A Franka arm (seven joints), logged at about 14 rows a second.
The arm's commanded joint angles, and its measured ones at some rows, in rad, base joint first. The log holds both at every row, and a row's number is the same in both.
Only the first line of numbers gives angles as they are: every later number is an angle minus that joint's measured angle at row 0.
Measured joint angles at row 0:
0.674 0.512 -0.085 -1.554 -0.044 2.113 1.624
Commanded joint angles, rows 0 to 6:
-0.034 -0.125 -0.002 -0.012 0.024 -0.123 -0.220
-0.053 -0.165 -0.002 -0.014 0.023 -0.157 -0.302
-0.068 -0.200 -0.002 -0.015 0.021 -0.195 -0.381
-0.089 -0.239 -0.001 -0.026 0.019 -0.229 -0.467
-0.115 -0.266 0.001 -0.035 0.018 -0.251 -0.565
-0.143 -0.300 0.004 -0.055 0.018 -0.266 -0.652
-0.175 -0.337 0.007 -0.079 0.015 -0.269 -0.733
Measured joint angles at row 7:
-0.121 -0.254 -0.006 -0.003 0.004 -0.260 -0.580
